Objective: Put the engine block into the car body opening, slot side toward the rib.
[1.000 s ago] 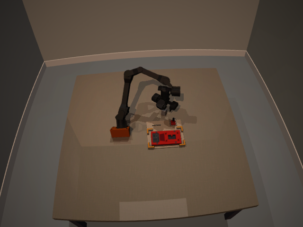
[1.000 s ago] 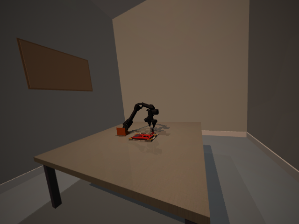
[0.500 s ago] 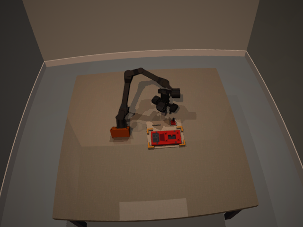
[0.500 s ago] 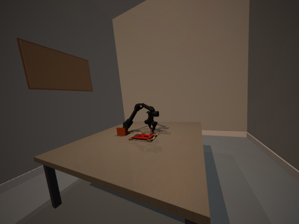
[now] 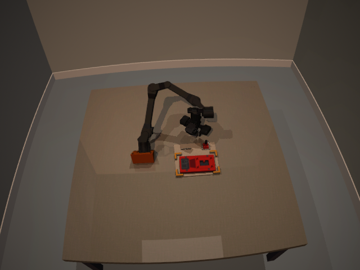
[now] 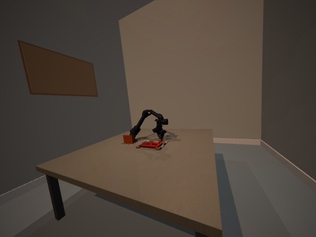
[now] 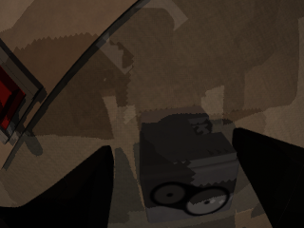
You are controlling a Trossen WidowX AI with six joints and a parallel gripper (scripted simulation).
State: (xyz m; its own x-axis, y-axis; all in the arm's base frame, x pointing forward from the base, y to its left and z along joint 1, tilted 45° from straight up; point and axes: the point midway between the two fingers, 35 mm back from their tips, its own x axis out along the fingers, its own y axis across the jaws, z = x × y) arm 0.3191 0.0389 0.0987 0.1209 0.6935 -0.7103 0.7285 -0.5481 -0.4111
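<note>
Right now the engine block is 1 cm behind my gripper tip and 1 cm above it.
</note>
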